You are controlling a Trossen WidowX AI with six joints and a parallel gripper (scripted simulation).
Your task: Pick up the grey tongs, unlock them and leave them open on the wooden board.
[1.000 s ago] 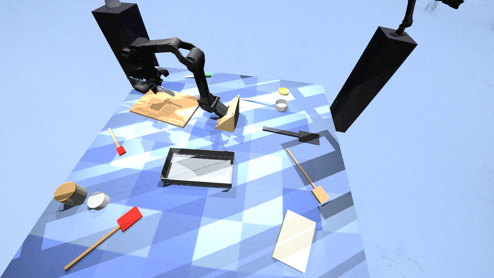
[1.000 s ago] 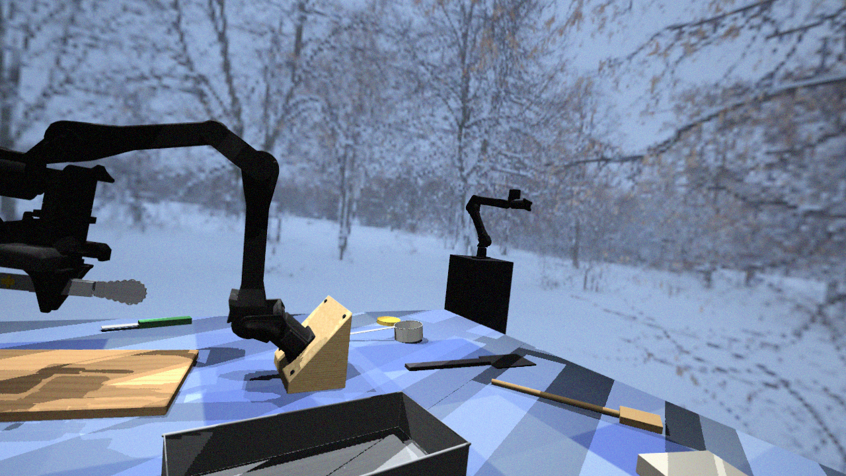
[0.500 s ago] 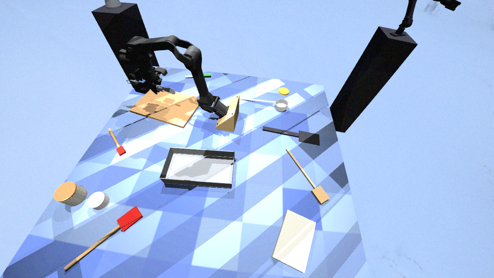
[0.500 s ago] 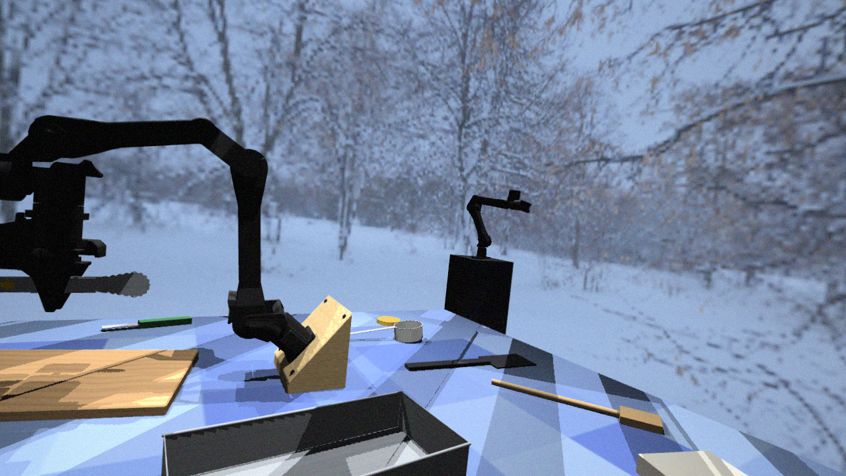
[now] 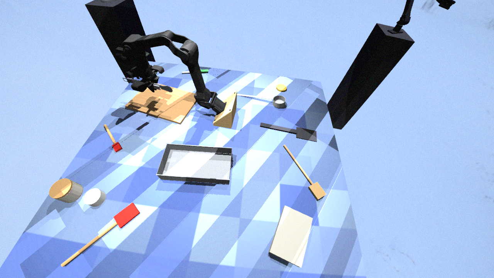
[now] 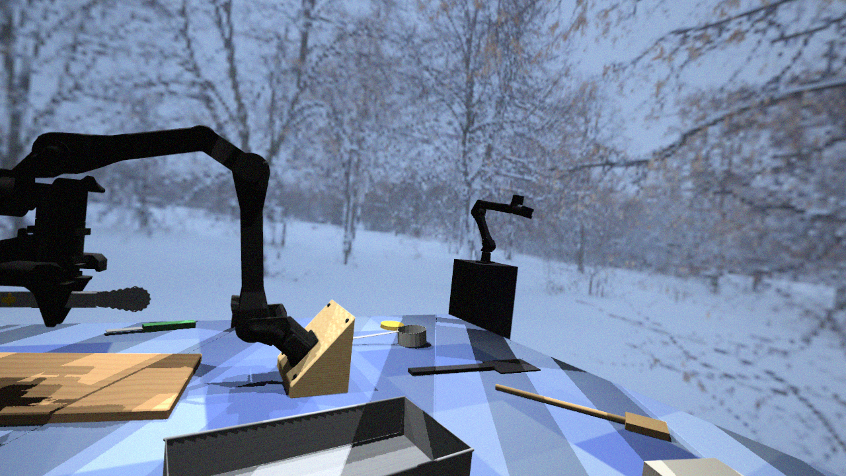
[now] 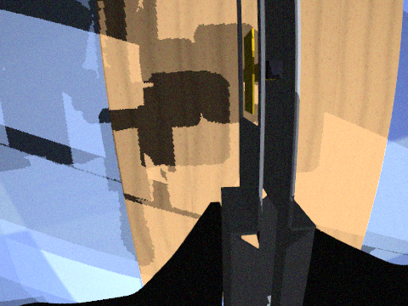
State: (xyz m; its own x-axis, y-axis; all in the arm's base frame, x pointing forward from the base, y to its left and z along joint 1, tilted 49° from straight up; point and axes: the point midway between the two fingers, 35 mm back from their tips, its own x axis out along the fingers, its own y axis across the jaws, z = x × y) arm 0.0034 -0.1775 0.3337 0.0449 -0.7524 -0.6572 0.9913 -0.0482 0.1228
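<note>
Now: gripper tip 3 cm past the wooden board and 10 cm above it. From my gripper tip the other things lie so: red spatula: 64 cm ahead, 10 cm to the left, 10 cm below; then yellow lock piece: 1 cm behind, 6 cm to the right, 4 cm above; then roasting tin: 32 cm ahead, 34 cm to the left, 8 cm below.
</note>
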